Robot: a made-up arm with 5 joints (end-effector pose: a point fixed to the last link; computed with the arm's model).
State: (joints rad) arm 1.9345 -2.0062 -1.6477 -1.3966 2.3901
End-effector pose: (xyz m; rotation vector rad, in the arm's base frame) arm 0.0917 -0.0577 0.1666 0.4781 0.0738 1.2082
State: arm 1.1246 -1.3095 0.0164 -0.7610 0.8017
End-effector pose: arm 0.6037 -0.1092 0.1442 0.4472 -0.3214 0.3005
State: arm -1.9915 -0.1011 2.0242 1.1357 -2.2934
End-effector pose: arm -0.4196 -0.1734 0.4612 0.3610 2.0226 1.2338
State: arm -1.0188 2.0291 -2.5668 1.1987 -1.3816
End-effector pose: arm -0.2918 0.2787 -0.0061 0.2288 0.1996 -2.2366
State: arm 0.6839 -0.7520 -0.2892 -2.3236 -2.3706
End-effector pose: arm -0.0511 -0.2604 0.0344 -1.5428 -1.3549 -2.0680
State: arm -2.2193 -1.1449 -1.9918 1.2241 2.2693
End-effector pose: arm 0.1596 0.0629 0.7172 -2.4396 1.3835 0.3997
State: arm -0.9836 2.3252 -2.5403 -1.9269 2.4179
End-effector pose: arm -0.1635 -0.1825 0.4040 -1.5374 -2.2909 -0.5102
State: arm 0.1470 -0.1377 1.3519 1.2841 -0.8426
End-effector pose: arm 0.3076 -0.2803 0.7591 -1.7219 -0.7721 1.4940
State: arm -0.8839 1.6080 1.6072 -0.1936 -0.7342
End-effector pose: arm -0.4208 -0.6897 0.0459 0.0393 1.8950 1.0664
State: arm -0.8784 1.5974 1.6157 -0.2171 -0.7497
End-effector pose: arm -0.4157 -0.6980 0.0546 0.0325 1.9225 1.0657
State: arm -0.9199 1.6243 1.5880 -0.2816 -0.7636
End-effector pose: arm -0.4774 -0.6754 0.0641 0.1346 1.9803 1.0200
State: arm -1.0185 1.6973 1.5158 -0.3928 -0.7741
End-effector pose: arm -0.6100 -0.5965 0.0805 0.3759 2.0597 0.9298
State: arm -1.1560 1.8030 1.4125 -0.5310 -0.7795
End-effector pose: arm -0.7619 -0.4494 0.1141 0.7201 2.1255 0.8297
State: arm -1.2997 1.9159 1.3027 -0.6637 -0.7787
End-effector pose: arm -0.8711 -0.2664 0.1638 1.0848 2.1473 0.7587
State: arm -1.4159 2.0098 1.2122 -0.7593 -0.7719
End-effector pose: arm -0.9198 -0.1091 0.2120 1.3765 2.1268 0.7301
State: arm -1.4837 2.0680 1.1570 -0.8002 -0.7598
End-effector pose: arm -0.9322 -0.0156 0.2398 1.5366 2.0920 0.7254
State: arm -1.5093 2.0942 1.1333 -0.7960 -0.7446
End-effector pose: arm -0.9338 0.0225 0.2454 1.5835 2.0631 0.7238
